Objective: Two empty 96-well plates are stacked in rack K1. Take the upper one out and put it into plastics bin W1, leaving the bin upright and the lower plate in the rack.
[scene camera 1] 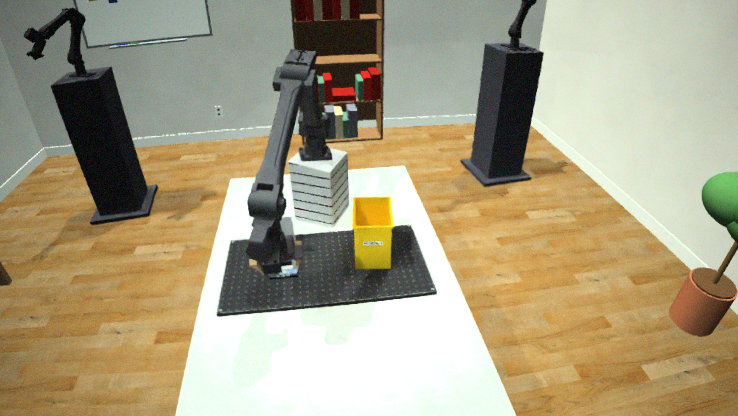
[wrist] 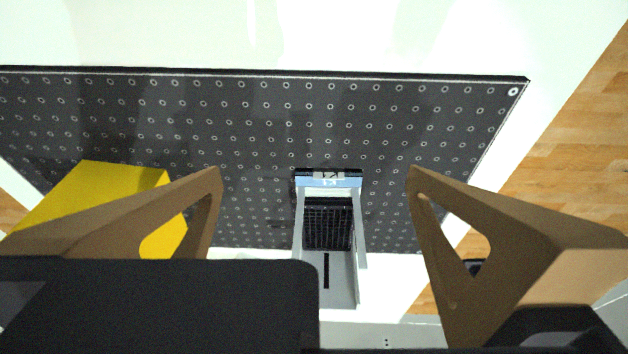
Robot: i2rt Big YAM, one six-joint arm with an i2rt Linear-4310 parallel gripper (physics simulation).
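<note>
Rack K1 (scene camera 1: 290,271) (wrist: 328,182) stands upright on the left part of the black board in the scene view, mostly hidden by the arm. In the wrist view it has tall grey side walls and a blue front edge with a K1 label. A dark gridded 96-well plate (wrist: 327,226) shows inside it; the lower plate cannot be told apart. The yellow plastics bin W1 (scene camera 1: 372,253) (wrist: 107,182) stands upright right of the rack in the scene view. My gripper (scene camera 1: 276,265) (wrist: 314,176) is open and empty, its tan fingers apart on either side of the rack's label in the wrist view.
The black perforated board (scene camera 1: 330,294) (wrist: 240,92) lies on the white table (scene camera 1: 330,372). A white ribbed block (scene camera 1: 312,193) carries the arm's base behind the board. Two dark pedestals (scene camera 1: 100,144) (scene camera 1: 509,113) with arms stand on the floor beyond the table.
</note>
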